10 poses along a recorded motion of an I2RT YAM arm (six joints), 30 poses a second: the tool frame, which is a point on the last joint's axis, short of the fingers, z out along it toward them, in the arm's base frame.
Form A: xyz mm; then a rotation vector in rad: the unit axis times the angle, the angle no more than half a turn.
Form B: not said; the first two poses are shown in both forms.
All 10 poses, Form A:
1: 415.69 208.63 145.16 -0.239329 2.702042 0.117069
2: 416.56 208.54 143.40 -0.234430 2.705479 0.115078
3: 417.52 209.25 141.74 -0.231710 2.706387 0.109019
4: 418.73 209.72 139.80 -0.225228 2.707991 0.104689
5: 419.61 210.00 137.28 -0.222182 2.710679 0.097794
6: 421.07 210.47 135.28 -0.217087 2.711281 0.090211
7: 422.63 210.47 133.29 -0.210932 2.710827 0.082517
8: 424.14 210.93 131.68 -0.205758 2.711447 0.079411
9: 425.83 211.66 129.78 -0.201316 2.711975 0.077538
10: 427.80 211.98 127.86 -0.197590 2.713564 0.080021
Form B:
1: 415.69 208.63 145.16 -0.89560 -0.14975 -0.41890 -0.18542 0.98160 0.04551
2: 416.56 208.54 143.40 -0.89742 -0.14671 -0.41607 -0.18152 0.98235 0.04511
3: 417.52 209.25 141.74 -0.89792 -0.14576 -0.41531 -0.17870 0.98304 0.04133
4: 418.73 209.72 139.80 -0.89906 -0.14194 -0.41418 -0.17349 0.98405 0.03937
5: 419.61 210.00 137.28 -0.90031 -0.14090 -0.41181 -0.17021 0.98478 0.03518
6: 421.07 210.47 135.28 -0.90086 -0.13851 -0.41142 -0.16555 0.98573 0.03064
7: 422.63 210.47 133.29 -0.90105 -0.13538 -0.41204 -0.16019 0.98674 0.02610
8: 424.14 210.93 131.68 -0.90166 -0.13225 -0.41172 -0.15612 0.98743 0.02472
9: 425.83 211.66 129.78 -0.90219 -0.12944 -0.41147 -0.15274 0.98797 0.02410
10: 427.80 211.98 127.86 -0.90314 -0.12648 -0.41029 -0.15044 0.98826 0.02650
